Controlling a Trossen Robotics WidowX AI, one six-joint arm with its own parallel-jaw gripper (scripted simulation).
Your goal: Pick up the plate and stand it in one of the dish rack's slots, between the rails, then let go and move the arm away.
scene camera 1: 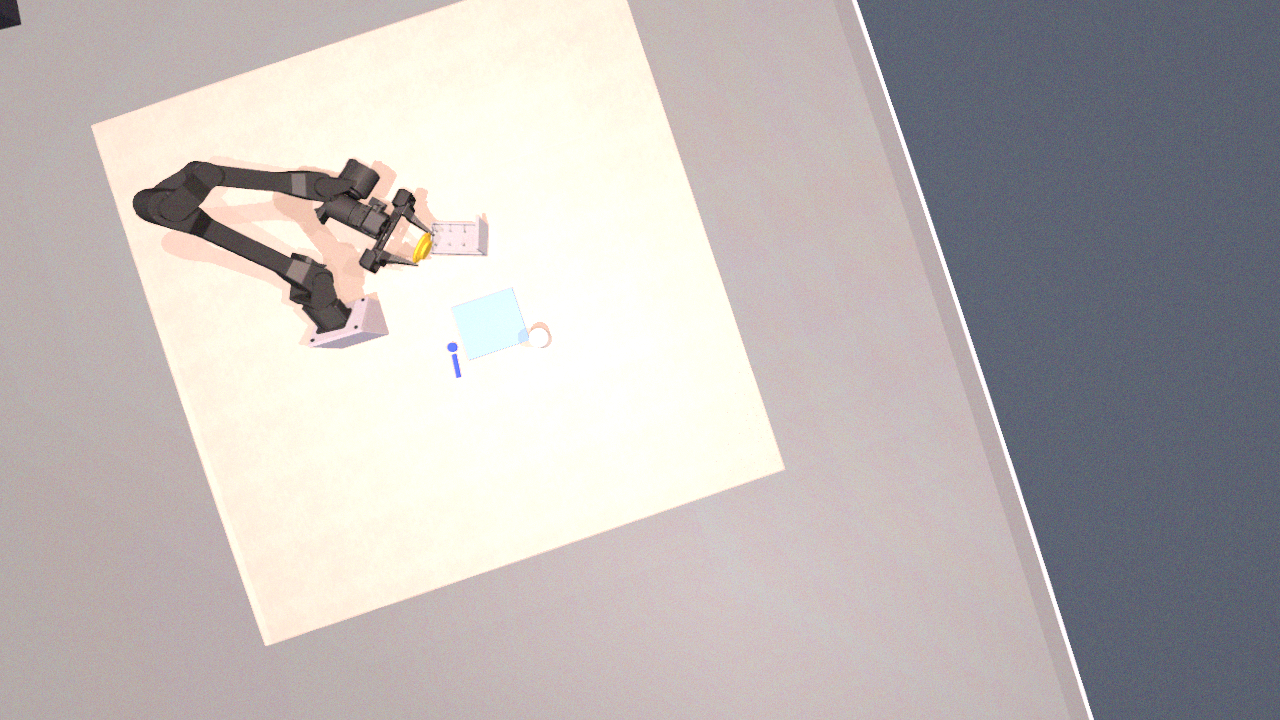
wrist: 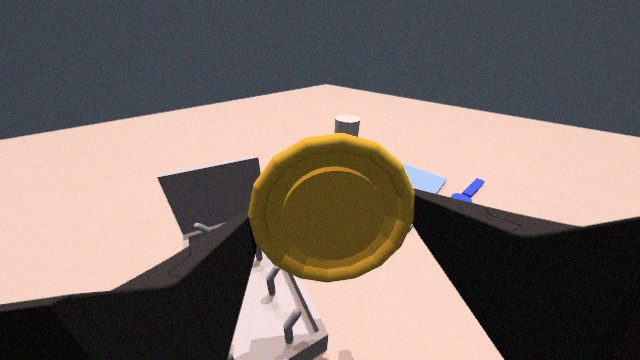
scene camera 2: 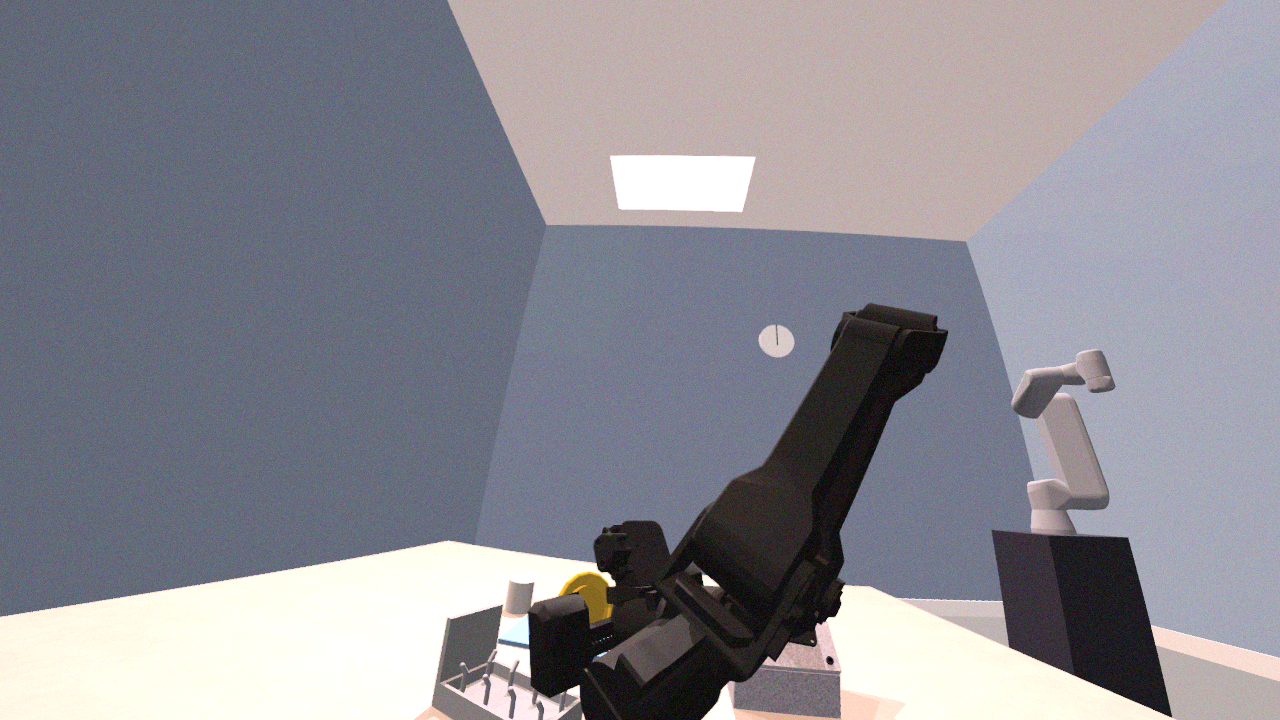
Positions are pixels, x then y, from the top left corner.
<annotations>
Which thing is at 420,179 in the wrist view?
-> A light blue mat.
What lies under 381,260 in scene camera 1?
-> My gripper.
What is my gripper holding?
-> A yellow plate.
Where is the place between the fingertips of my gripper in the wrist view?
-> At 330,207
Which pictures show my gripper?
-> Scene camera 1, the wrist view and scene camera 2: all of them.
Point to a yellow plate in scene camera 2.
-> At 592,586
</annotations>
